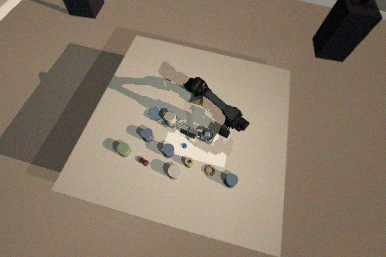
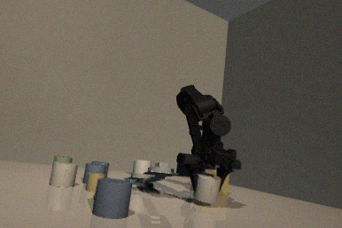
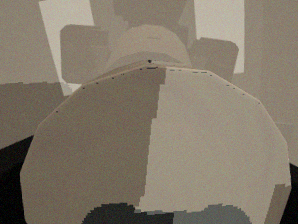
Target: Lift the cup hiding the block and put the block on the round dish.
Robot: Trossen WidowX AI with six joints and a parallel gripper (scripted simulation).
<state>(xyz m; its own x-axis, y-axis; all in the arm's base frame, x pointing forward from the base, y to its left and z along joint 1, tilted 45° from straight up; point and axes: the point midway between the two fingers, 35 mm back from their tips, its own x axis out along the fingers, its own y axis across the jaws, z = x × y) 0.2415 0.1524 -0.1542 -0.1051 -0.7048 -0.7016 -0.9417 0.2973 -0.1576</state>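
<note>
Now: the pale blue-grey block 8 cm ahead of my gripper tip, 12 cm to the right of it and 5 cm above it. Also, from my gripper tip: balance 5 cm ahead, 24 cm to the right, 2 cm below; blue block 15 cm ahead, 25 cm to the right, 3 cm below; balance beam 5 cm ahead, 24 cm to the right.
</note>
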